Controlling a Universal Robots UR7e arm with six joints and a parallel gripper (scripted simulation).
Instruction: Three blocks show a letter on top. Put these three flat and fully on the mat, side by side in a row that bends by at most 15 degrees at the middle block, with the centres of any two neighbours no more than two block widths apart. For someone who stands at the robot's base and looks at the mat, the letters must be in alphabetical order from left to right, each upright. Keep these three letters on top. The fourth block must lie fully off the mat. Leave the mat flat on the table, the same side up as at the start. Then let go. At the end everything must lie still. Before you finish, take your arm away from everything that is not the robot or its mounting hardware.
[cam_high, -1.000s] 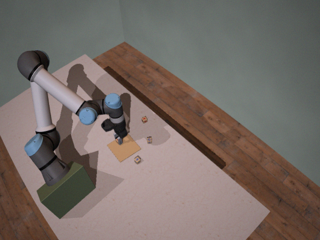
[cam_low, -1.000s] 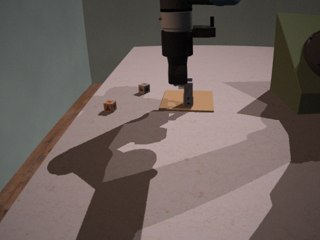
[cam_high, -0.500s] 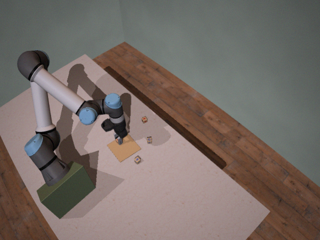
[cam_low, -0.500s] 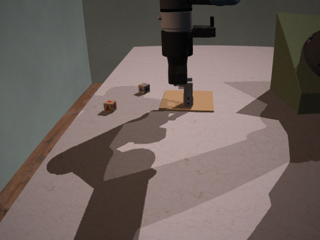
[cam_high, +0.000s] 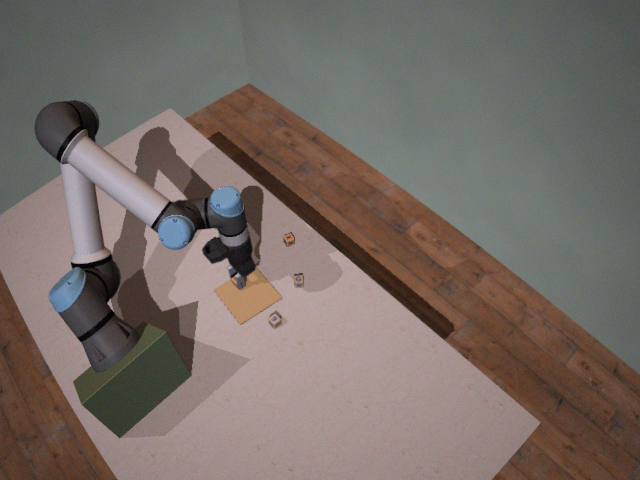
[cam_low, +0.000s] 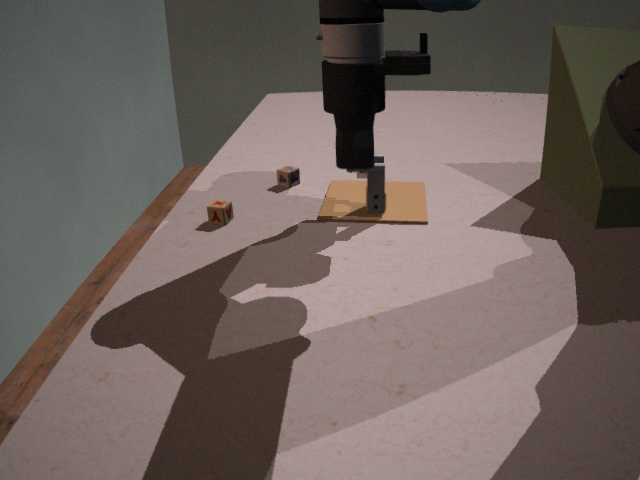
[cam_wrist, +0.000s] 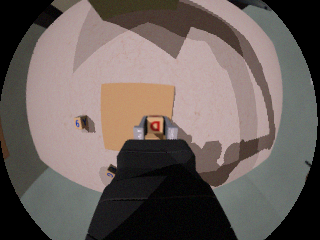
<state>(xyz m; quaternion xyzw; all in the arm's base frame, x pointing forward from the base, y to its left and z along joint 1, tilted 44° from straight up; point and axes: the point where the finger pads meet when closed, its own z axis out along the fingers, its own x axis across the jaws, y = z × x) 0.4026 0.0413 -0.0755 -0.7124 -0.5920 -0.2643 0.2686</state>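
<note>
My gripper is now 40 mm to the left of the tan mat, 20 mm above it and 10 mm past it.
</note>
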